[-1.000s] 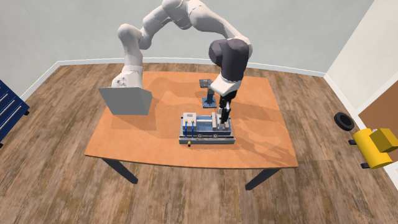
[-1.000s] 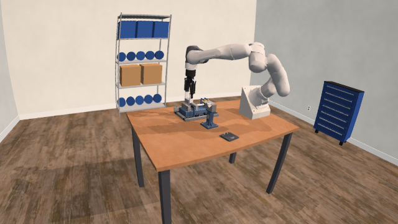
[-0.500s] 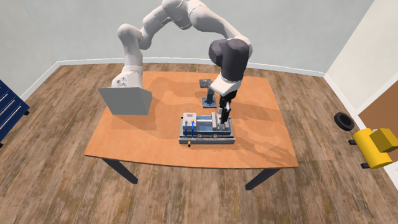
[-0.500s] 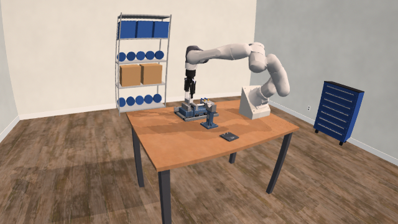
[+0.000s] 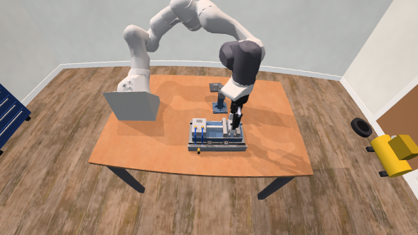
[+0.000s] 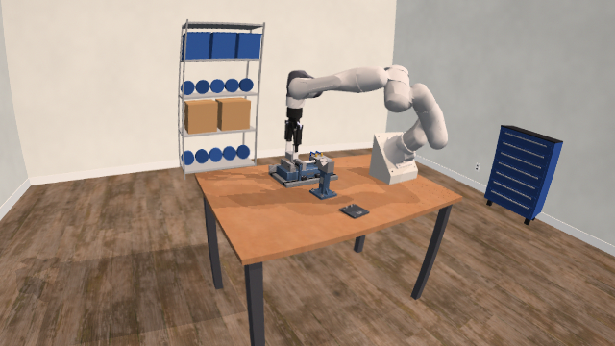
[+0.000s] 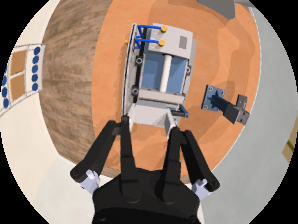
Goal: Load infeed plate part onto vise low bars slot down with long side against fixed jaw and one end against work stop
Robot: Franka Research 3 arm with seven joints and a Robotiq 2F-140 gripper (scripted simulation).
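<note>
My hand is 30 mm above the part. Also, from my hand: fixed jaw 60 mm below, 30 mm ahead, 20 mm to the left; then air cylinder 160 mm behind, 60 mm below, 10 mm to the left; then vise 100 mm below, 70 mm behind, 20 mm to the left.
</note>
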